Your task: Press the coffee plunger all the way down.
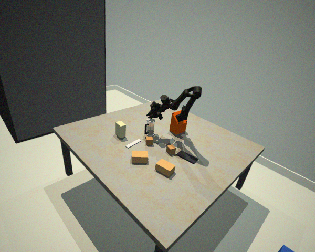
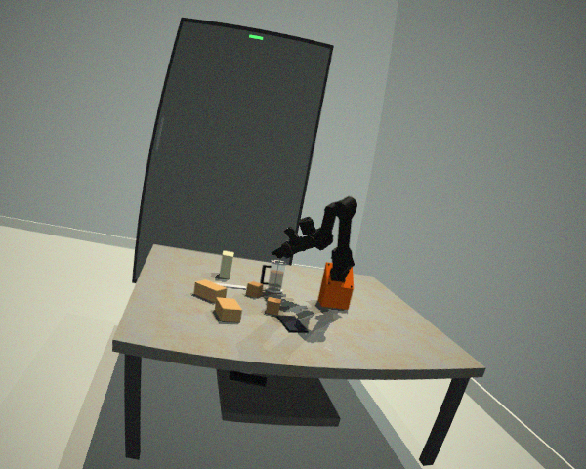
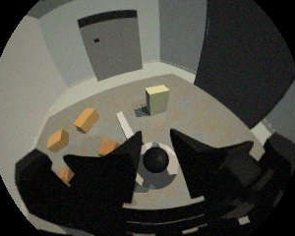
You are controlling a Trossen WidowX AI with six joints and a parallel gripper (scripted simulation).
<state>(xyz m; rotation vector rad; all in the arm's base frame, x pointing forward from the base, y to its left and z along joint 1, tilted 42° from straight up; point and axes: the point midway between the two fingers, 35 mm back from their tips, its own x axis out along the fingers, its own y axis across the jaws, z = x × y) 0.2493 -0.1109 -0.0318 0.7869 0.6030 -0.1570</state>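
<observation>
Now: the coffee press 90 mm below my gripper tip, 20 mm to the left of it and 20 mm behind it. Also, from my gripper tip: white strip 170 mm ahead, 160 mm below, 60 mm to the left.
</observation>
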